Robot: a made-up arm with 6 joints.
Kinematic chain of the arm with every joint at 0, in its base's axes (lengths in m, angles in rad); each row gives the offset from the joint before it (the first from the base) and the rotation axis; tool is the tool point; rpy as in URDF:
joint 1: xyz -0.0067 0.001 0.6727 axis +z
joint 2: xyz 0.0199 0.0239 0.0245 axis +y
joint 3: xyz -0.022 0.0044 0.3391 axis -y
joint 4: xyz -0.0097 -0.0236 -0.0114 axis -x
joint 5: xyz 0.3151 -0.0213 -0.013 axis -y
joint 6: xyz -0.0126 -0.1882 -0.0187 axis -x
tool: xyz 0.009 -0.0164 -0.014 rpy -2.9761 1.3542 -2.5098
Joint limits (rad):
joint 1: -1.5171..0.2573
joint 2: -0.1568..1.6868
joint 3: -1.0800..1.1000
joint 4: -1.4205..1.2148
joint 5: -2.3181..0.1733
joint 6: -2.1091..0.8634
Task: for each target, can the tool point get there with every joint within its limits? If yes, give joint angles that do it. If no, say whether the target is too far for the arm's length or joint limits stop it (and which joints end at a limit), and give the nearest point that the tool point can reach.
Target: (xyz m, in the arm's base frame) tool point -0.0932 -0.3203 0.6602
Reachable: yes | joints -1.2660 0.8355 -0.8359 0.3033 -2.0440 -1.6577
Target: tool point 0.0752 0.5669 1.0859
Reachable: no: joint limits stop it (at a limit: joint 1, joint 2, joint 4) | nearest point 0.2864 0.1049 1.1037 | short by 0.508 m
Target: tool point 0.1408 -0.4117 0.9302
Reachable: yes | joints -0.7227 0.3504 -0.1793 0.4523 -0.7891 -0.1292
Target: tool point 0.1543 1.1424 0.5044
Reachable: no: too far | nearest point 0.4180 0.1401 0.5044 | short by 1.036 m
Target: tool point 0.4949 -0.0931 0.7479
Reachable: yes | joints 0.0067 0.7220 0.7091 -0.9796 -0.9716 -0.0095
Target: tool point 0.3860 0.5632 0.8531
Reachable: no: joint limits stop it (at a limit: joint 1, joint 4) | nearest point 0.4922 0.1596 0.8531 | short by 0.417 m
